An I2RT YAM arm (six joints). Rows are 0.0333 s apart.
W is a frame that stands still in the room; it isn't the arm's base.
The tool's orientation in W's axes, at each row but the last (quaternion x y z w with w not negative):
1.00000, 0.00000, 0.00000, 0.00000
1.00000, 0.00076, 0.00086, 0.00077
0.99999, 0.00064, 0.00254, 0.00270
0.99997, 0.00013, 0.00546, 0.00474
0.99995, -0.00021, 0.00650, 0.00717
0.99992, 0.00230, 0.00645, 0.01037
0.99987, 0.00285, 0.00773, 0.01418
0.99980, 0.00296, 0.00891, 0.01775
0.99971, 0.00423, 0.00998, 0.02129
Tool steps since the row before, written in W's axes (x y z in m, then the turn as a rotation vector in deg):
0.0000, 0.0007, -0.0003, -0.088, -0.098, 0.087
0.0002, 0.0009, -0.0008, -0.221, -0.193, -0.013
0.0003, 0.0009, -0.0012, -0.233, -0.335, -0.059
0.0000, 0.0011, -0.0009, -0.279, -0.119, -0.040
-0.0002, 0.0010, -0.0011, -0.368, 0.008, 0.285
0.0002, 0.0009, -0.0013, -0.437, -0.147, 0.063
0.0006, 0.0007, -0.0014, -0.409, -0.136, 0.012
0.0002, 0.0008, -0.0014, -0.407, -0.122, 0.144
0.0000, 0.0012, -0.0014, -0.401, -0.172, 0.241
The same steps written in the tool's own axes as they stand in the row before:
0.0000, -0.0007, 0.0003, -0.088, 0.098, -0.087
0.0002, -0.0009, 0.0008, -0.221, 0.193, 0.013
0.0003, -0.0009, 0.0012, -0.234, 0.334, 0.060
0.0000, -0.0011, 0.0009, -0.279, 0.119, 0.038
-0.0002, -0.0010, 0.0011, -0.364, -0.004, -0.290
0.0002, -0.0009, 0.0013, -0.437, 0.146, -0.066
0.0006, -0.0007, 0.0014, -0.410, 0.134, -0.014
0.0002, -0.0008, 0.0014, -0.405, 0.125, -0.147
0.0000, -0.0013, 0.0013, -0.398, 0.179, -0.242

